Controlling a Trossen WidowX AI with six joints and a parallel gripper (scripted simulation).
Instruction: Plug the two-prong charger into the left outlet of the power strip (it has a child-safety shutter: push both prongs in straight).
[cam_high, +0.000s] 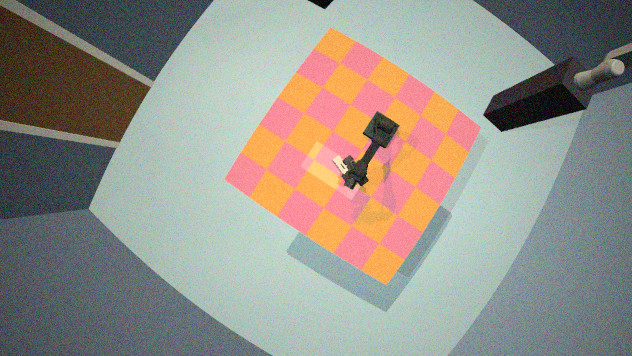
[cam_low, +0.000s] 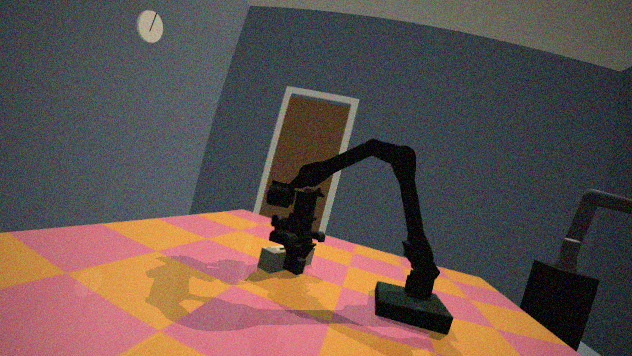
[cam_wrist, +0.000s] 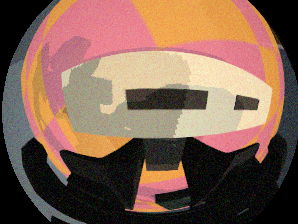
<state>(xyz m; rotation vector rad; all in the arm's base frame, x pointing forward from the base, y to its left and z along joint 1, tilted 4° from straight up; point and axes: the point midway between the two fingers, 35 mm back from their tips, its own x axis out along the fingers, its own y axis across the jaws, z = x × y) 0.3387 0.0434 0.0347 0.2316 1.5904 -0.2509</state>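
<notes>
My gripper tip is now 2 cm short of the two-prong charger, 1 cm to the left of it and 1 cm below it.
</notes>
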